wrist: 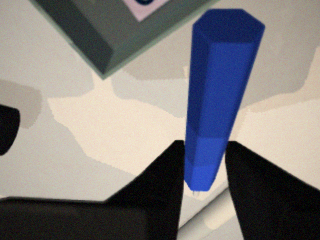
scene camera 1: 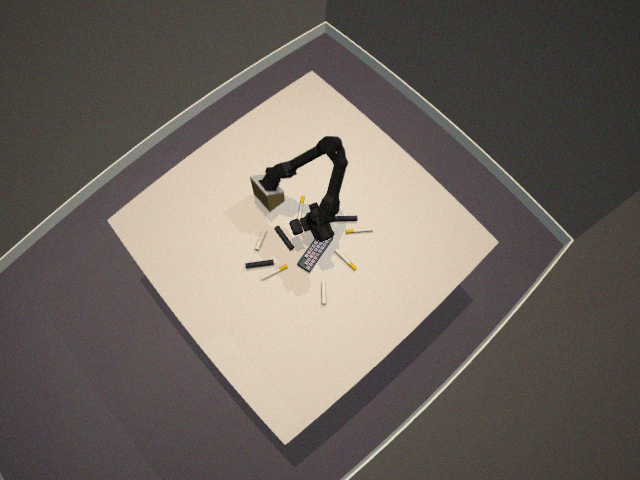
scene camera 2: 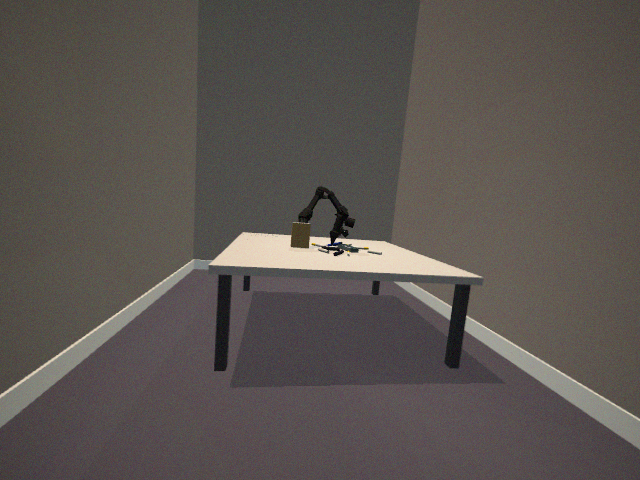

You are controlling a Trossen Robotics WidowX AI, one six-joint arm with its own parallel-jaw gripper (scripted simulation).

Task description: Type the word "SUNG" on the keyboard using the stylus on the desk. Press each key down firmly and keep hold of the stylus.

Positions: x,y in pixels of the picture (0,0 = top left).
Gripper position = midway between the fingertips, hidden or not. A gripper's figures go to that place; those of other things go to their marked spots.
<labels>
My gripper (wrist: 204,149) is 0.11 m from the lens. A blue stylus (wrist: 224,47): 0.06 m from the lens.
</labels>
